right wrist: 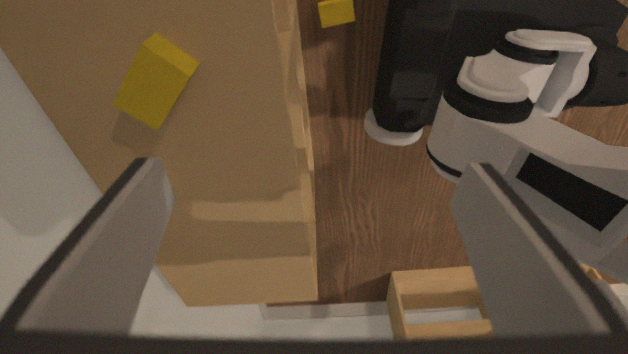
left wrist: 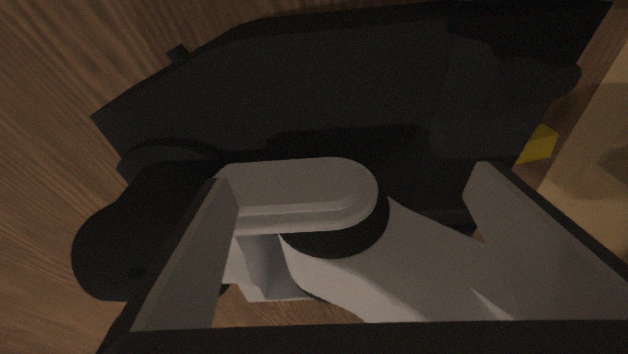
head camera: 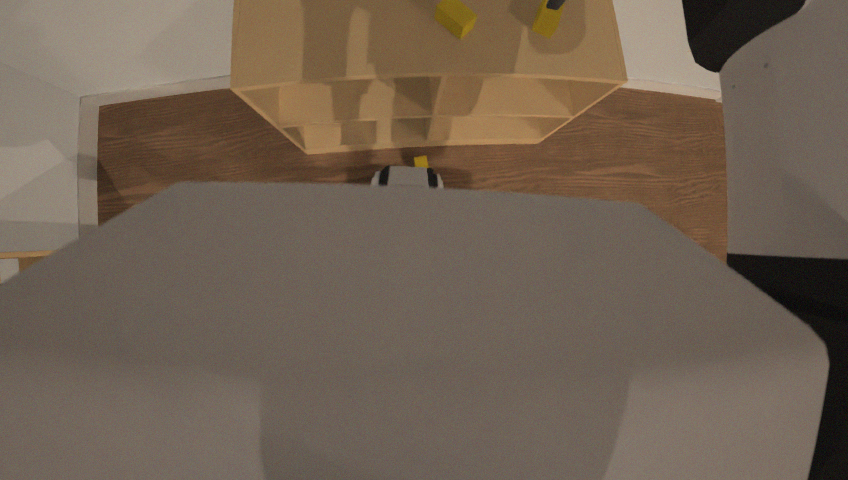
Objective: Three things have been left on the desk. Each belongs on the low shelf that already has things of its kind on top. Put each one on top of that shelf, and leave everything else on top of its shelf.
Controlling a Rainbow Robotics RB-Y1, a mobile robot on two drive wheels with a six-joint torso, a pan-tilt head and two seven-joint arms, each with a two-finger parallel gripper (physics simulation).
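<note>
A low wooden shelf [head camera: 267,53] [left wrist: 585,175] [right wrist: 240,160] has two yellow blocks on top in the head view: the left block [head camera: 455,17] and the right block [head camera: 546,22]. A yellow block [right wrist: 157,80] also shows on it in the right wrist view. Another yellow block [head camera: 420,161] [left wrist: 539,145] [right wrist: 336,12] lies on the floor beside the shelf's open front, close to the robot's base. My right gripper [right wrist: 314,181] is open and empty; a dark tip of it overlaps the right block at the head view's top edge. My left gripper [left wrist: 347,186] is open and empty. The desk does not show.
A second wooden shelf [right wrist: 395,300] stands at the bottom of the right wrist view, near the wall. A wooden edge [head camera: 35,254] shows at the head view's left. The robot's dark base [left wrist: 300,90] [right wrist: 410,65] stands on the brown floor near the first shelf's front.
</note>
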